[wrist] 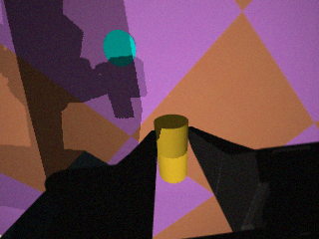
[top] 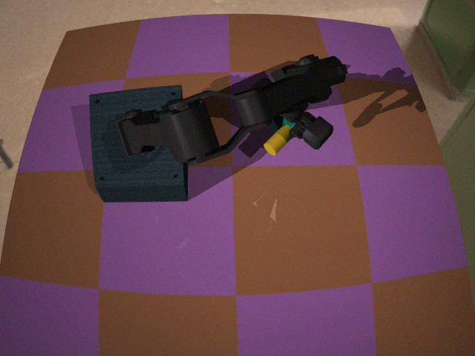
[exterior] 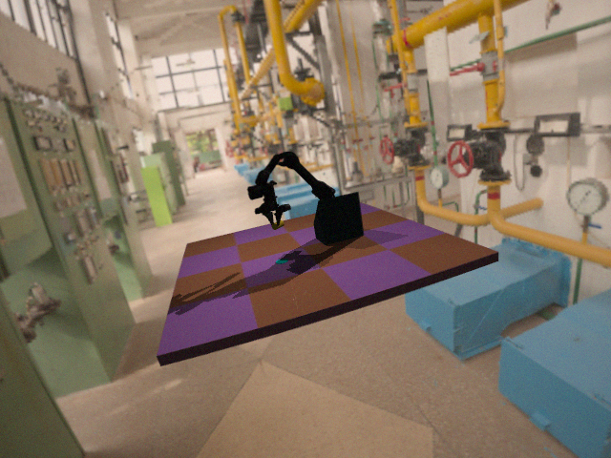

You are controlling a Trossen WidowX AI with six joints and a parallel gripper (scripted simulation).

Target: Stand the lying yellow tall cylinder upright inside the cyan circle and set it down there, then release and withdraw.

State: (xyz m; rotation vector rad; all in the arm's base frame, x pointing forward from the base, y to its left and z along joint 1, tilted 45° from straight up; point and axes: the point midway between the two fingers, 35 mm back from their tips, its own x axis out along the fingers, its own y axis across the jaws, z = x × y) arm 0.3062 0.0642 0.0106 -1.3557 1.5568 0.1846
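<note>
My gripper tip is now 14 cm above the cyan circle and 13 cm to the right of it. Also, from my gripper tip: yellow tall cylinder (2 cm to the right, 1 cm behind).
</note>
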